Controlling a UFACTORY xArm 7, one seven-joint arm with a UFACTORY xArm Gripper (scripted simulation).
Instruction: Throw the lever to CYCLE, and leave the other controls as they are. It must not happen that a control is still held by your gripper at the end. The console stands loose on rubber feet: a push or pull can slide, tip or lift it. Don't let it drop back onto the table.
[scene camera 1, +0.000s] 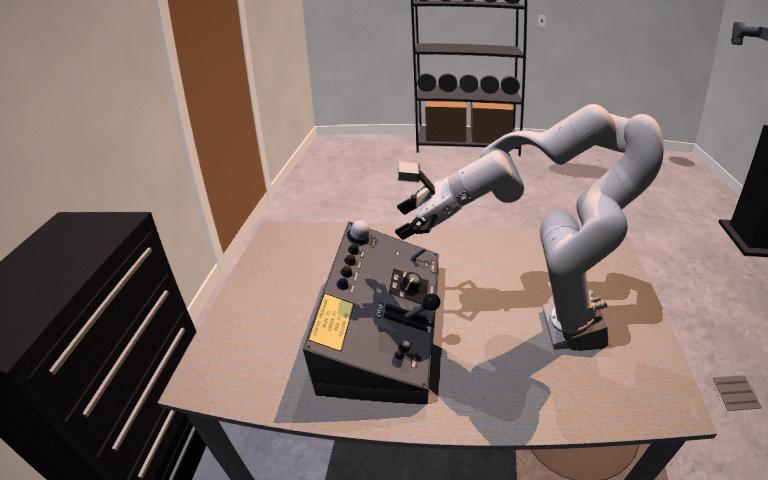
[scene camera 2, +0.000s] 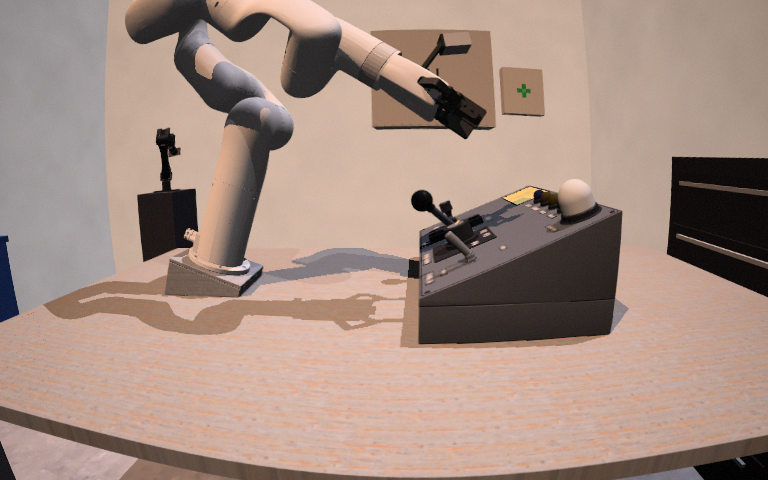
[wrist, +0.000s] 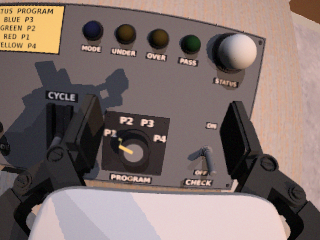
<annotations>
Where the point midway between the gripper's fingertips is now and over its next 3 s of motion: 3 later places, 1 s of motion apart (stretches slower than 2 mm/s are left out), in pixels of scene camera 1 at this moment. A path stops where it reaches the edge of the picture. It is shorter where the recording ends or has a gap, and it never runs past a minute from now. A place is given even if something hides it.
My gripper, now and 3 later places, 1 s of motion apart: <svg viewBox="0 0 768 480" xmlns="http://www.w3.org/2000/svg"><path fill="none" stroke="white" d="M399 222L410 223L419 224L425 225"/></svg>
</annotations>
